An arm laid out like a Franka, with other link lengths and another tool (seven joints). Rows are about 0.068 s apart.
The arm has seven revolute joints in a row. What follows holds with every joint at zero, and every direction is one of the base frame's.
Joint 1 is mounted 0.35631 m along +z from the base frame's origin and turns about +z.
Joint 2 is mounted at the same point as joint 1 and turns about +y.
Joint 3 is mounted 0.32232 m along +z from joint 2 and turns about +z.
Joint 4 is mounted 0.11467 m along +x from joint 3 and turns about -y.
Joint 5 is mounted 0.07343 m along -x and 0.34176 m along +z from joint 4 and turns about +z.
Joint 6 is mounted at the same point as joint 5 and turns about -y.
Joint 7 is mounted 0.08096 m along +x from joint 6 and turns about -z.
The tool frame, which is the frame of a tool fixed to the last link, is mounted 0.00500 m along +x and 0.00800 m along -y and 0.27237 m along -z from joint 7; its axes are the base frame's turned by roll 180.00, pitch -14.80 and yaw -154.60 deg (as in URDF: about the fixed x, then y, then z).
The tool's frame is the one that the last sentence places.
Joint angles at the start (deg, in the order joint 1, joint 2, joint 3, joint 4, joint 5, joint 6, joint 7): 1.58 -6.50 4.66 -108.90 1.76 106.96 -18.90
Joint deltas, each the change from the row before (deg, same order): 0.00 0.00 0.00 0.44 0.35 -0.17 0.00; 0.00 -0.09 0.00 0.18 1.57 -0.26 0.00; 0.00 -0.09 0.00 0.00 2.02 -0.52 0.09; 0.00 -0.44 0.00 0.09 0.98 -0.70 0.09
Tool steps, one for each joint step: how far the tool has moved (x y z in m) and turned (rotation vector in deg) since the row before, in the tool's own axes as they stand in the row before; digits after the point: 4 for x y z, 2 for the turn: -0.0013 0.0001 -0.0035 -0.07 -0.43 0.07; -0.0037 0.0049 -0.0028 -1.14 -1.05 0.15; -0.0039 0.0078 -0.0010 -1.80 -1.04 0.20; 0.0000 0.0055 -0.0037 -0.83 -0.52 0.09
